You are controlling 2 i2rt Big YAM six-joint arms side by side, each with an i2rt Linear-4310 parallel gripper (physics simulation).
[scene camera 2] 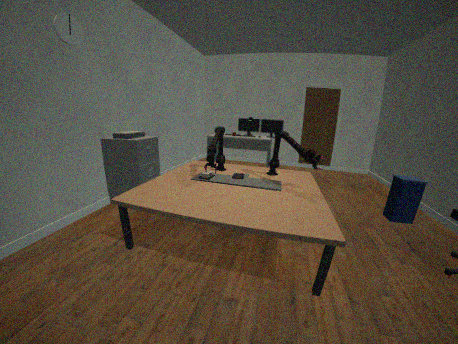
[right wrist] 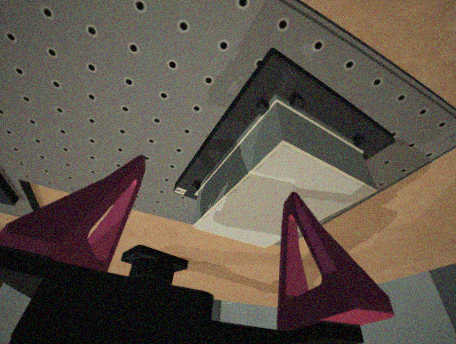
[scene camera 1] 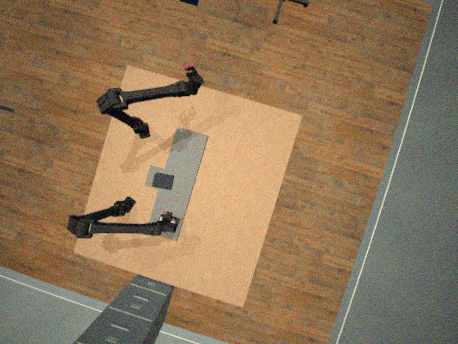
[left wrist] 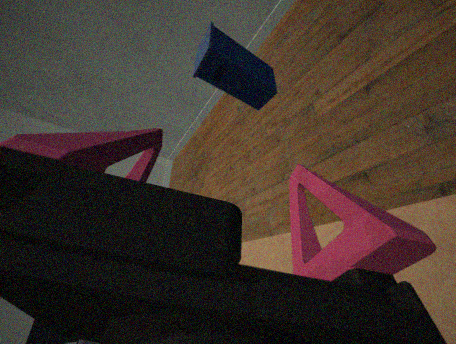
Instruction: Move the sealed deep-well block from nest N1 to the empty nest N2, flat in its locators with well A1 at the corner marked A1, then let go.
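Seen in the pictures: left gripper, fingertip midpoint: (scene camera 2: 323,164) (scene camera 1: 195,67) (left wrist: 230,154); right gripper, fingertip midpoint: (scene camera 2: 210,173) (right wrist: 219,180) (scene camera 1: 170,218); left arm's base, link origin: (scene camera 2: 272,174) (scene camera 1: 144,130); right arm's base, link origin: (scene camera 2: 220,169) (right wrist: 156,257) (scene camera 1: 128,204).
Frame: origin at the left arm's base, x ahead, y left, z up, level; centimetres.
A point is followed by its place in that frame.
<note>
The sealed block (right wrist: 290,180) @(y -80.7, x 10.9, z 6.7 cm) (scene camera 2: 206,175) @(y -80.9, x 13.6, z 5.1 cm), pale-topped with clear grey sides, sits in a dark nest (right wrist: 225,125) @(y -76.3, x 12.0, z 2.5 cm) at one end of the perforated plate (right wrist: 115,60) @(y -69.4, x 16.5, z 1.3 cm) (scene camera 1: 187,155) @(y -27.8, x 33.0, z 1.3 cm) (scene camera 2: 260,184) @(y -29.0, x 35.2, z 0.8 cm). A small label (right wrist: 180,191) @(y -71.2, x 3.4, z 2.5 cm) by a nest corner is unreadable. The other dark nest (scene camera 1: 163,181) @(y -45.5, x 9.4, z 2.5 cm) (scene camera 2: 238,176) @(y -45.9, x 12.0, z 2.5 cm), near the plate's middle, looks empty. My right gripper (right wrist: 219,180) @(y -76.1, x 11.1, z 6.8 cm) (scene camera 1: 168,216) @(y -76.1, x 11.1, z 6.8 cm) is open, close above the block; one finger overlaps it in the wrist view, and contact cannot be told. My left gripper (left wrist: 230,154) @(y 27.0, x 55.6, z 25.9 cm) (scene camera 1: 190,67) @(y 27.0, x 55.6, z 25.9 cm) is open and empty, beyond the table edge, far from both nests.
The wooden table (scene camera 1: 240,200) @(y -73.0, x 69.7, z 0.0 cm) (scene camera 2: 225,215) @(y -75.1, x 89.7, z 0.0 cm) carries both arms and the plate. A small grey pad (scene camera 1: 149,177) @(y -39.9, x -2.3, z 1.3 cm) juts out beside the middle nest. A grey cabinet (scene camera 1: 135,305) (scene camera 2: 130,167) stands beside the table. A blue bin (scene camera 2: 404,200) (left wrist: 235,70) stands on the floor.
</note>
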